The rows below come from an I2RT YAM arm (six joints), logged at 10 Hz.
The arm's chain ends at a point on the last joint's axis. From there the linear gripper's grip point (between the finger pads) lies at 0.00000 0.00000 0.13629 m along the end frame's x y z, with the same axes.
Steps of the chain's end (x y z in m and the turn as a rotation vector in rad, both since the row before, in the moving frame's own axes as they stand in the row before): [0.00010 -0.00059 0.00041 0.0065 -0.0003 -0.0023]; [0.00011 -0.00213 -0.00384 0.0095 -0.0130 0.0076]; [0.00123 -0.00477 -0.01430 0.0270 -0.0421 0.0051]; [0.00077 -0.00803 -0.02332 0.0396 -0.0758 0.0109]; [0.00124 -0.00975 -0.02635 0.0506 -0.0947 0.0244]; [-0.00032 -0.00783 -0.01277 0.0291 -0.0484 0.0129]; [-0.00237 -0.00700 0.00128 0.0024 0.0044 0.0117]
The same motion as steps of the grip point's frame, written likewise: [0.00006 -0.00148 0.00041 0.0065 -0.0003 -0.0023]; [-0.00166 -0.00343 -0.00386 0.0095 -0.0130 0.0076]; [-0.00450 -0.00846 -0.01447 0.0270 -0.0421 0.0051]; [-0.00952 -0.01348 -0.02382 0.0396 -0.0758 0.0109]; [-0.01156 -0.01679 -0.02713 0.0506 -0.0947 0.0244]; [-0.00689 -0.01184 -0.01299 0.0291 -0.0484 0.0129]; [-0.00177 -0.00732 0.00128 0.0024 0.0044 0.0117]
